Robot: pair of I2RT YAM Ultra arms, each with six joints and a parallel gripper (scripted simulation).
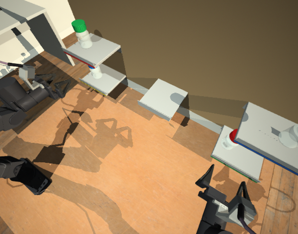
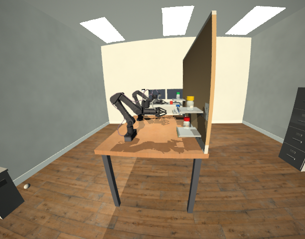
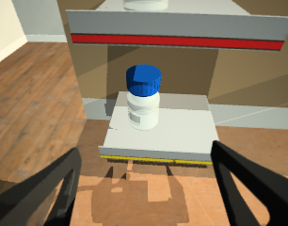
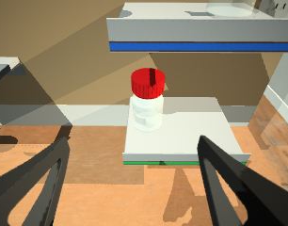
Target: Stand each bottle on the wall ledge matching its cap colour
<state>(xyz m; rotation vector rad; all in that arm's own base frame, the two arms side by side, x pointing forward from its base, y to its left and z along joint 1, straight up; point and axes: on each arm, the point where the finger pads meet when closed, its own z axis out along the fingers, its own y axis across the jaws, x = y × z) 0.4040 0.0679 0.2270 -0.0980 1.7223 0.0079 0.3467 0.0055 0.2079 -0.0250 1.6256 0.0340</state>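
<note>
Right now my left hand is 19 cm short of the green-capped bottle and 9 cm below it. Round my left hand: red-capped bottle 77 cm to the right, 12 cm ahead, 10 cm below; then blue-capped bottle 19 cm ahead, 10 cm below; then brown wall 45 cm to the right, 26 cm ahead, 21 cm above.
</note>
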